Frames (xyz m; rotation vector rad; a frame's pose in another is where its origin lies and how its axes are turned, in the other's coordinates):
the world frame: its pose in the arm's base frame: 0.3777 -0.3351 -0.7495 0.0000 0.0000 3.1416
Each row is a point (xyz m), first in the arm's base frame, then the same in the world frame.
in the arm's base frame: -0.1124 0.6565 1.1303
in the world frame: 0.4901 -0.9916 1.8798
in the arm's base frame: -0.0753 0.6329 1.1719
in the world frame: 0.4530 -0.9680 1.9214
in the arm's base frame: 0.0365 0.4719 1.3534
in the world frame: 0.3412 -0.8070 2.1029
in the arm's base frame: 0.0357 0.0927 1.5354
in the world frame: 0.3420 -0.4278 2.2849
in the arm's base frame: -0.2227 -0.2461 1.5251
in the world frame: 0.6004 -0.0890 2.2746
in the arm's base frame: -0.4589 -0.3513 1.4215
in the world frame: 0.8366 0.0162 2.1710
